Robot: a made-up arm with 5 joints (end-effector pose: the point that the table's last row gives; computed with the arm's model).
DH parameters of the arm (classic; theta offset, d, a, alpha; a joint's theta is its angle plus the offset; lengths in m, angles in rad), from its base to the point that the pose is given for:
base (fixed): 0 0.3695 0.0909 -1.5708
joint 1: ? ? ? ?
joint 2: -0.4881 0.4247 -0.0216 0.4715
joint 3: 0 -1.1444 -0.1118 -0.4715
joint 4: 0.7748 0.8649 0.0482 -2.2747
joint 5: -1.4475 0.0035 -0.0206 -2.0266
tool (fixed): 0.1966 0.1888 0 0
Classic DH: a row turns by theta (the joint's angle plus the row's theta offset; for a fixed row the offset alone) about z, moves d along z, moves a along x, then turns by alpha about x.
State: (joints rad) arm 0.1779 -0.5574 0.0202 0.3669 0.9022
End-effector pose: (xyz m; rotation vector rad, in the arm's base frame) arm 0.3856 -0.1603 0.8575 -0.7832 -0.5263 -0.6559
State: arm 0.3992 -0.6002 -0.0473 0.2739 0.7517
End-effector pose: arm 0.5012 -0.1073 0.8014 -0.9322 -0.2834 -0.4460
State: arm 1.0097 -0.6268 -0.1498 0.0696 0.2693
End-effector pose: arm 0.7297 -0.0436 0.4778 -1.0932 0.5824 0.0163
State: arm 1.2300 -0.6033 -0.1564 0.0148 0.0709
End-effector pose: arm 0.7540 -0.0576 0.3168 -1.0814 0.9627 0.1236
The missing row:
joint 1: -1.5708 0.0742 0.0189 -1.5708
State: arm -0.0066 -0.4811 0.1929 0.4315 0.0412
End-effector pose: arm 0.3720 -0.3774 0.9107 -0.0935 0.2103 -0.5735
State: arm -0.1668 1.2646 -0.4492 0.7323 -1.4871
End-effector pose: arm 0.5933 -0.4407 0.0884 1.5289 0.7548 1.4016
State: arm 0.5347 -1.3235 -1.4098 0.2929 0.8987
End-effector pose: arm 0.1593 0.4801 0.4519 -1.6178 -1.3507 1.3649
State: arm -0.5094 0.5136 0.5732 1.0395 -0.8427
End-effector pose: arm 0.5978 -0.4523 0.1003 1.8976 0.6837 1.0703
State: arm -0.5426 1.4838 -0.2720 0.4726 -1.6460
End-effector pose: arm 0.7422 -0.2630 0.1742 1.2805 0.6311 1.8562
